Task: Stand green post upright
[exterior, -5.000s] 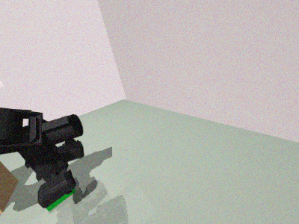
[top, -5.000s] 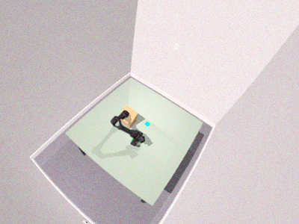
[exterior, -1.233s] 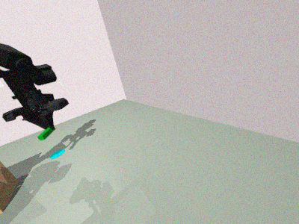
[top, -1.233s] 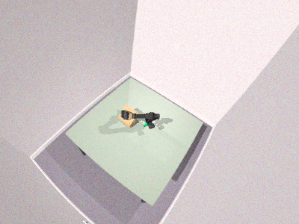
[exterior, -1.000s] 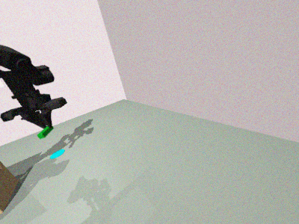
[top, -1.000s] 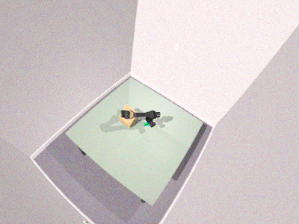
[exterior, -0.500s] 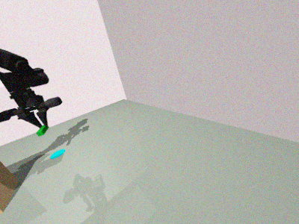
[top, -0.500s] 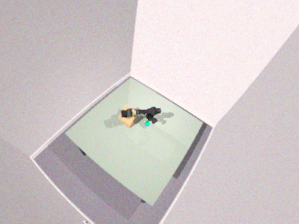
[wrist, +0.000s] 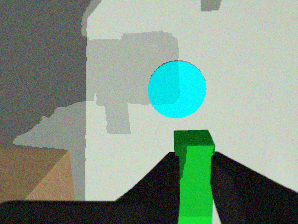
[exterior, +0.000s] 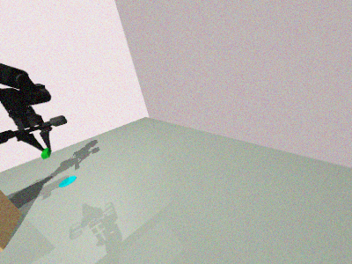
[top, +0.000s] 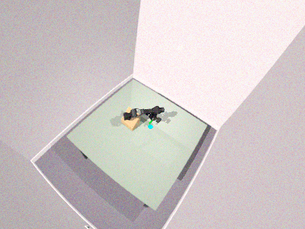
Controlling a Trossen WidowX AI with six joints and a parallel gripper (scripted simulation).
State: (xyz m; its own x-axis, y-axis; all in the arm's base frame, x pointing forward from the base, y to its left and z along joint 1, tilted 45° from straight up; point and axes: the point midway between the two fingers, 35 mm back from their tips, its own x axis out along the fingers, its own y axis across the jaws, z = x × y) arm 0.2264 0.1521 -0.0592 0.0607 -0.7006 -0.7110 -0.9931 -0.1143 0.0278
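My gripper tip is now 140 mm above the cyan circle. From my gripper tip the other things lie so: green post (20 mm to the right).
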